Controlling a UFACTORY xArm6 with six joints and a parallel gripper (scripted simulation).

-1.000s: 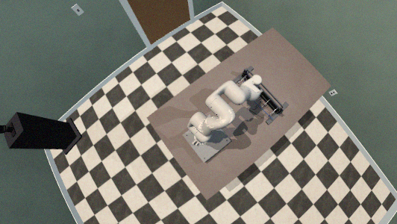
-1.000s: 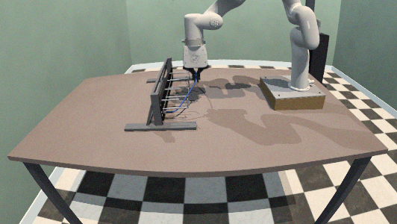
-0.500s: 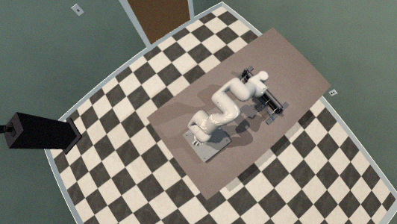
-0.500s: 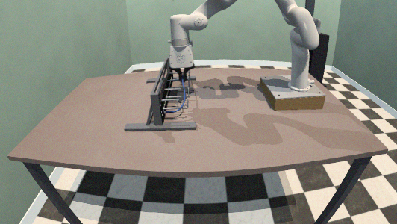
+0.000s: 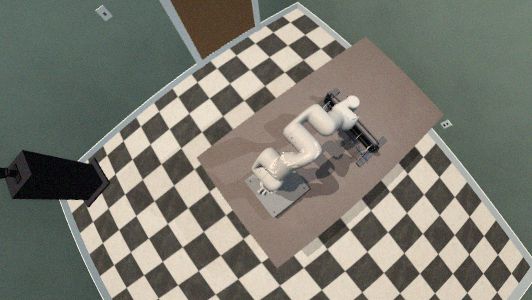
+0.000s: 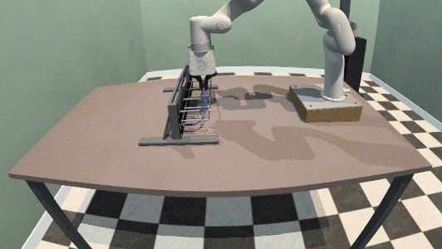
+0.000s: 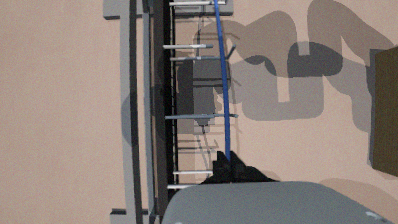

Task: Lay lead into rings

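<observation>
My gripper is now 9 cm short of the rack, 7 cm to the left of it and 6 cm above it.
</observation>
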